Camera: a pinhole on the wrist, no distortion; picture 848 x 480 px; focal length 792.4 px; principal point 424.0 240.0 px. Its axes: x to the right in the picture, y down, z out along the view. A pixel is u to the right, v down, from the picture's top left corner.
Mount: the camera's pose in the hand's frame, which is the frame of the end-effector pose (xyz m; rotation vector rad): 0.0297 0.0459 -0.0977 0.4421 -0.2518 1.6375
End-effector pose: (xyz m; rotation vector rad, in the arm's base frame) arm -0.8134 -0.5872 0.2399 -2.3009 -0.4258 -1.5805
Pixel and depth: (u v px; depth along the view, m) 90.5 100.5 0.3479
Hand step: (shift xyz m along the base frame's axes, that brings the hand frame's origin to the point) 0.0819 0.2734 0.1085
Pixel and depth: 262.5 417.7 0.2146
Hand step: 0.0367 0.1150 -0.0062
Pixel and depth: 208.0 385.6 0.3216
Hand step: 0.0697 0.2257 -0.0188
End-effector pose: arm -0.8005 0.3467 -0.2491 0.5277 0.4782 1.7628
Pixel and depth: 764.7 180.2 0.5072
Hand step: 0.2036 0.1302 0.3980
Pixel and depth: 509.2 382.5 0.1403
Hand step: 0.0179 0.0243 0.0317
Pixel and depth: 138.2 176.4 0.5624
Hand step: 0.4336 0.2622 0.0664
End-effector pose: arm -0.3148 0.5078 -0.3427 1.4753 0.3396 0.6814
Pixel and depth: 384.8 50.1 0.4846
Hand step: 0.3884 -0.1156 -0.0885
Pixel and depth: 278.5 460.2 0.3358
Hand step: 0.1363 -0.1489 -0.1414
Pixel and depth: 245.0 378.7 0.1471
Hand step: 0.0444 0.0001 -0.0398
